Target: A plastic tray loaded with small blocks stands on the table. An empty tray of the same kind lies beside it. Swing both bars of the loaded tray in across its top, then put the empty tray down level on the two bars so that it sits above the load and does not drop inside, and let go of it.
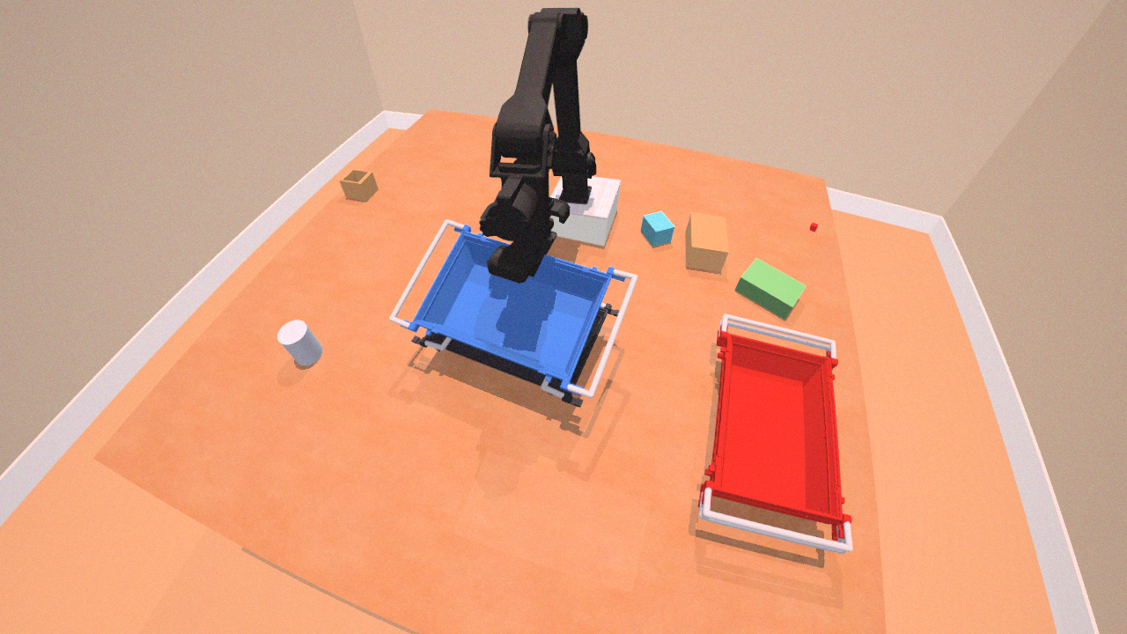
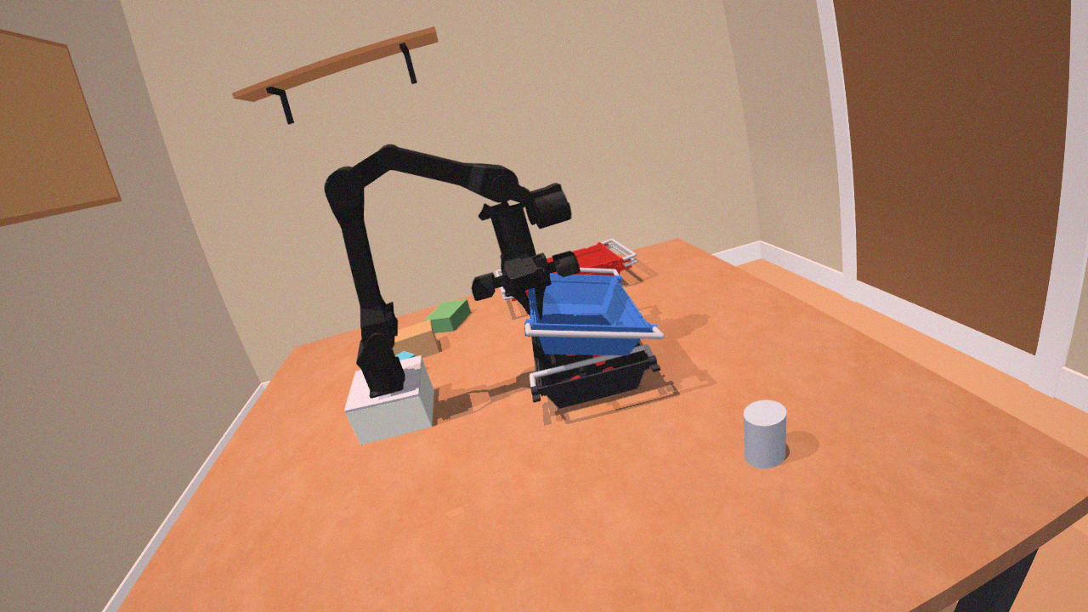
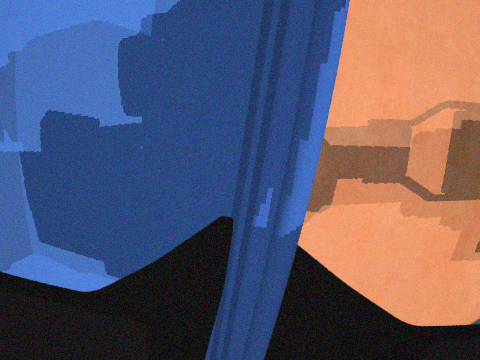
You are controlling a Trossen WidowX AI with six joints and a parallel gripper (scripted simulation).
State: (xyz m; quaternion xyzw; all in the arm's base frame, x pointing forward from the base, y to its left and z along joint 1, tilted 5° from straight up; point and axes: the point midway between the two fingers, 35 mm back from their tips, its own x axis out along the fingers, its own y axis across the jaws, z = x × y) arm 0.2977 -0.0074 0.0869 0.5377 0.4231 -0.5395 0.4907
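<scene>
Now: gripper tip 80 mm short of the blue tray, 10 mm to the left of it and 10 mm below it. The rest, counted from my gripper tip: cyan cube: 300 mm behind, 210 mm to the left, 100 mm below; then orange block: 270 mm behind, 320 mm to the left, 90 mm below; then grey cylinder: 190 mm ahead, 400 mm to the right, 90 mm below.
</scene>
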